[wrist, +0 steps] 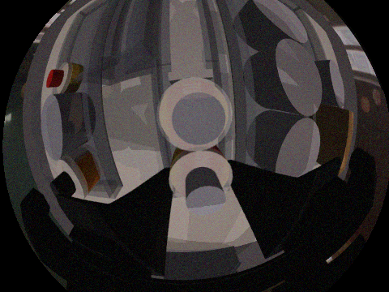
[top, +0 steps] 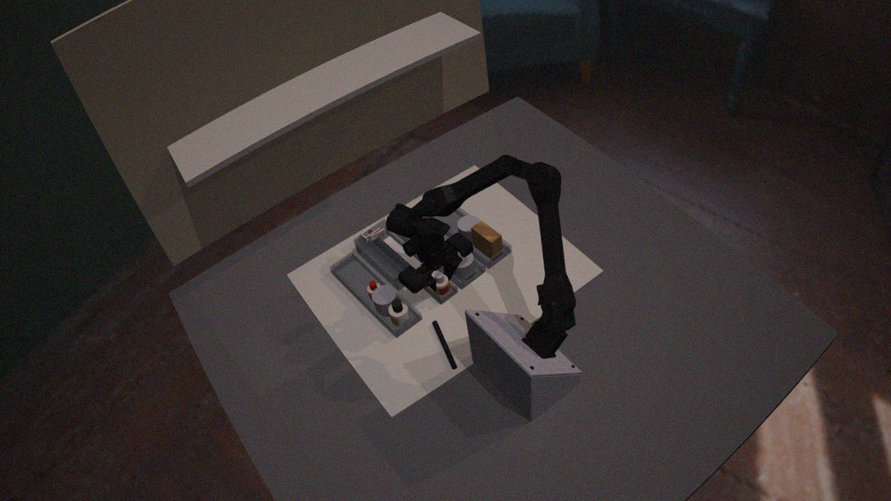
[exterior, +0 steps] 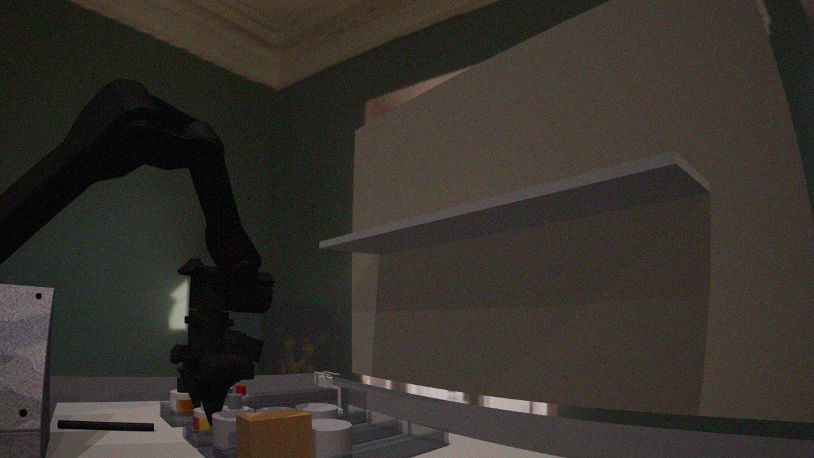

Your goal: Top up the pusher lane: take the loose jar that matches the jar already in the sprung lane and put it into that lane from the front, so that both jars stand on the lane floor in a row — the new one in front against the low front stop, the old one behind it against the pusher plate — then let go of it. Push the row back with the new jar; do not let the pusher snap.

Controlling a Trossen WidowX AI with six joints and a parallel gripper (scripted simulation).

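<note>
Right now the black bar is 13 cm behind my gripper tip, 10 cm to the left of it and 2 cm below it. Round my gripper tip: orange box: 2 cm ahead, 17 cm to the right, 1 cm above.
</note>
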